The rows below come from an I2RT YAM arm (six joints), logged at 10 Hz.
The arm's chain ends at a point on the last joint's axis. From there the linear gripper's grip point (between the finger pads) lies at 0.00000 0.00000 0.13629 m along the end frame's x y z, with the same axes.
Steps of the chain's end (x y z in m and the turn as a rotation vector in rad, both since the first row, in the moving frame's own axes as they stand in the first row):
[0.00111, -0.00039, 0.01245, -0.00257, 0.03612, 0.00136]
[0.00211, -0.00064, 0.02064, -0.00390, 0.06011, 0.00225]
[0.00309, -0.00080, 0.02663, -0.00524, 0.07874, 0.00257]
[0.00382, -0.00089, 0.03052, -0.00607, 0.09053, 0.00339]
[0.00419, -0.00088, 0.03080, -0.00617, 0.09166, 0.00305]
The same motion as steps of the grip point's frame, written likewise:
[0.00603, -0.00004, 0.01236, -0.00257, 0.03612, 0.00136]
[0.01030, -0.00010, 0.02039, -0.00390, 0.06011, 0.00225]
[0.01381, -0.00007, 0.02621, -0.00524, 0.07874, 0.00257]
[0.01614, -0.00004, 0.02996, -0.00607, 0.09053, 0.00339]
[0.01666, -0.00002, 0.03023, -0.00617, 0.09166, 0.00305]

